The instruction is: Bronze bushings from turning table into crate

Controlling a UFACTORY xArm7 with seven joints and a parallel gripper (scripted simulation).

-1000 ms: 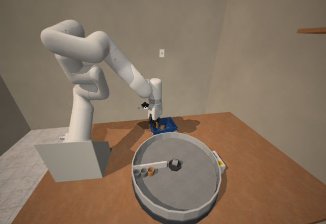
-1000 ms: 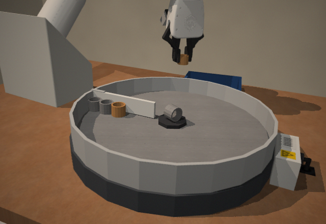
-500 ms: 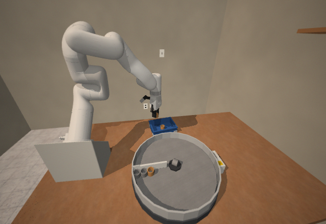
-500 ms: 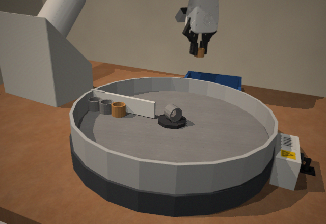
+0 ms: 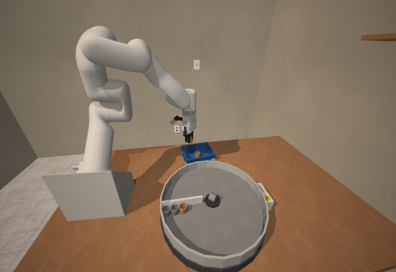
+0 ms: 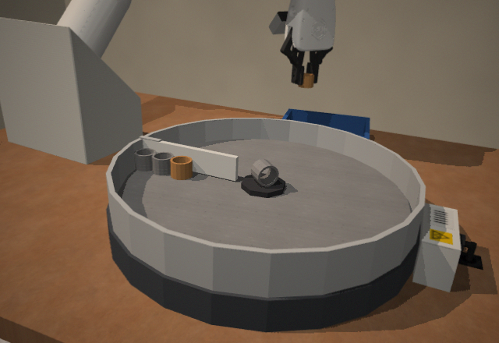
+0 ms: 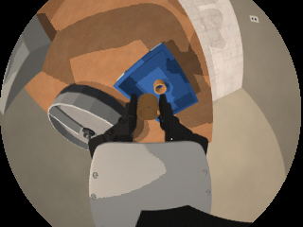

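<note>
Right now my hand is 130 mm above the blue crate, 50 mm short of it and 10 mm to the right of it. Round my hand: turning table 360 mm to the right, 100 mm below, 70 mm ahead.
</note>
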